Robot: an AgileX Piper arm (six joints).
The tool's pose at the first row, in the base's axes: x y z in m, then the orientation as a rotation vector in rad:
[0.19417, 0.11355, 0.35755, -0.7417, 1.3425, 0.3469]
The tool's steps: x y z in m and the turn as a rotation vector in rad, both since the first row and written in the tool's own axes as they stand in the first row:
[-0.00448, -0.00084, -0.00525, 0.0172, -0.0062, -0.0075]
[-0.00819, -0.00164, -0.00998, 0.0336, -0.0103, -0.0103]
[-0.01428, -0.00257, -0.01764, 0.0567, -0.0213, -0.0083]
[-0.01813, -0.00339, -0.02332, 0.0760, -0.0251, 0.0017]
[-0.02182, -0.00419, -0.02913, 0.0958, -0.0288, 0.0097]
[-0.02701, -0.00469, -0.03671, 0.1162, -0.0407, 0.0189]
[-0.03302, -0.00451, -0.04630, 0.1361, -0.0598, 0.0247]
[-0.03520, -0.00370, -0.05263, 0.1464, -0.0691, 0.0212]
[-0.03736, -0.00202, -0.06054, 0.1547, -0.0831, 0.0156]
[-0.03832, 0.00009, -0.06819, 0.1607, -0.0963, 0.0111]
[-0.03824, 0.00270, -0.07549, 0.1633, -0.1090, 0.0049]
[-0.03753, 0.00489, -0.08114, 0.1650, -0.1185, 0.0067]
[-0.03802, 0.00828, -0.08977, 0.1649, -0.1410, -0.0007]
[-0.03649, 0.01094, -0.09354, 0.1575, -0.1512, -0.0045]
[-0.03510, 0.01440, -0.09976, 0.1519, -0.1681, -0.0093]
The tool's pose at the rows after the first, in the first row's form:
[0.18977, 0.11029, 0.36183, -0.7306, 1.3350, 0.3311]
[0.18590, 0.10726, 0.36539, -0.7177, 1.3314, 0.3189]
[0.17939, 0.10264, 0.37113, -0.6944, 1.3236, 0.3081]
[0.17480, 0.09900, 0.37478, -0.6709, 1.3255, 0.3040]
[0.17013, 0.09525, 0.37827, -0.6483, 1.3266, 0.2978]
[0.16361, 0.09083, 0.38302, -0.6225, 1.3204, 0.2949]
[0.15498, 0.08573, 0.38828, -0.5975, 1.3060, 0.2920]
[0.14925, 0.08254, 0.38984, -0.5889, 1.2965, 0.2853]
[0.14179, 0.07893, 0.39106, -0.5822, 1.2816, 0.2798]
[0.13453, 0.07559, 0.39103, -0.5769, 1.2678, 0.2765]
[0.12745, 0.07266, 0.38987, -0.5755, 1.2535, 0.2740]
[0.12200, 0.07039, 0.38830, -0.5706, 1.2455, 0.2774]
[0.11331, 0.06725, 0.38741, -0.5698, 1.2215, 0.2790]
[0.10917, 0.06642, 0.38501, -0.5757, 1.2100, 0.2843]
[0.10265, 0.06458, 0.38241, -0.5790, 1.1920, 0.2898]

